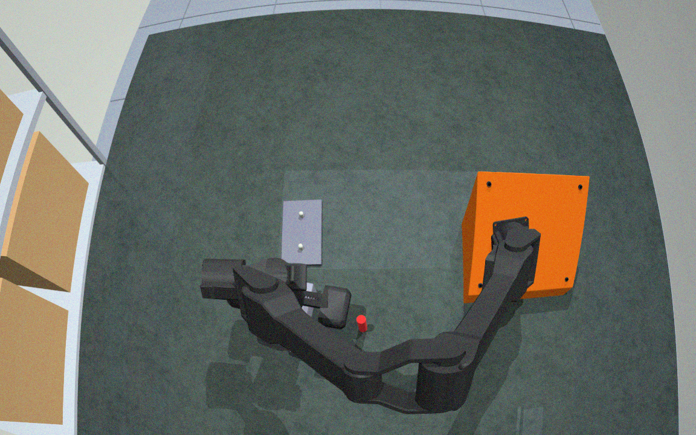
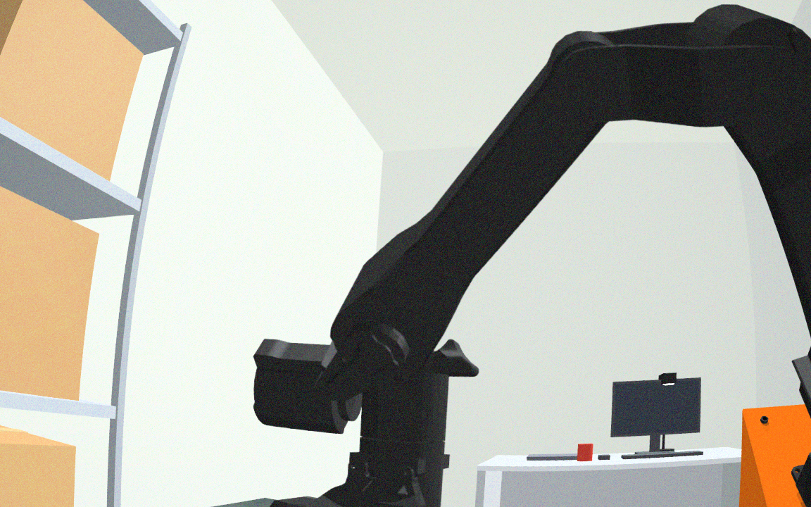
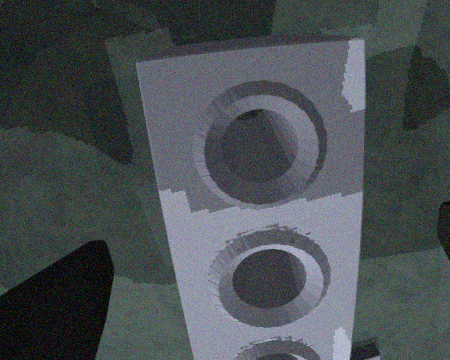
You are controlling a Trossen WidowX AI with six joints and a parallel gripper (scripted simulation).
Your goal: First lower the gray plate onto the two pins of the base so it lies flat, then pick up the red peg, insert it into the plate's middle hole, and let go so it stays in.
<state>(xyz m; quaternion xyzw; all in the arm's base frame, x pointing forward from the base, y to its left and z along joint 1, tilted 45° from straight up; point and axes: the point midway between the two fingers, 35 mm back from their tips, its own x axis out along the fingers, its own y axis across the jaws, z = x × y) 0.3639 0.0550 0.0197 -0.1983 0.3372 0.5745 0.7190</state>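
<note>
Right now the gray plate is right at my gripper tip. Round my gripper tip: gray base (15 cm to the right, 2 cm below, 2 cm behind); red peg (11 cm behind, 3 cm to the left, 1 cm above).
</note>
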